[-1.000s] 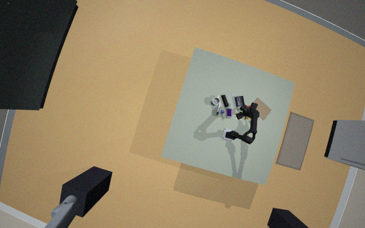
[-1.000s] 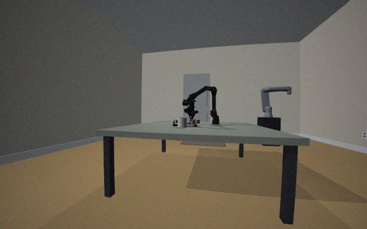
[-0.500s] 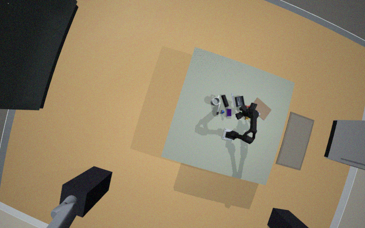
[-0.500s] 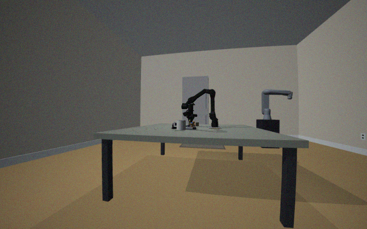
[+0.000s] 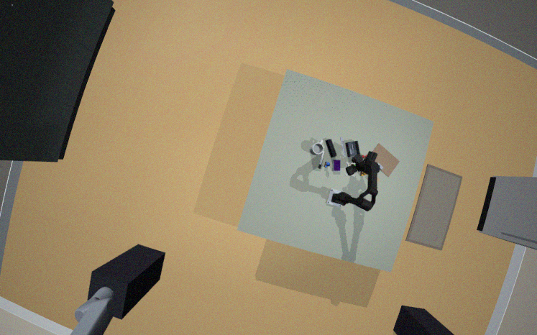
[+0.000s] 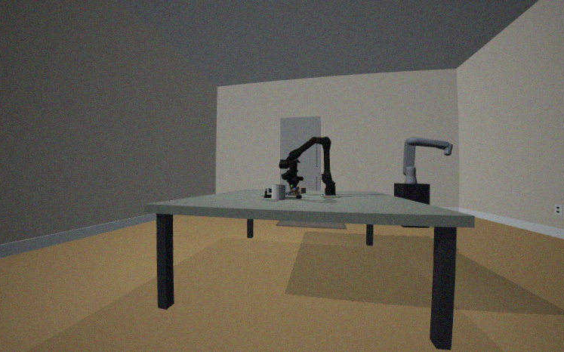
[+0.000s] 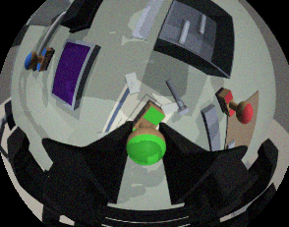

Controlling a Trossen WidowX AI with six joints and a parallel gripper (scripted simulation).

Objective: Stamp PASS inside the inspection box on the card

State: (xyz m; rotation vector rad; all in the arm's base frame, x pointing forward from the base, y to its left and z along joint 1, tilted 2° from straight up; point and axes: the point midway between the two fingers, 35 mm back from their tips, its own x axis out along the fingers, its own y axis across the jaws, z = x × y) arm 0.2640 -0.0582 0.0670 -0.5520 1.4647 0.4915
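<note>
My gripper tip is 40 mm above the white card and 20 mm past it. Also, from my gripper tip: red-knobbed stamp 100 mm ahead, 80 mm to the right, 10 mm below; green-knobbed stamp right at my gripper tip; purple ink pad 120 mm to the left, 30 mm below, 20 mm behind.
</note>
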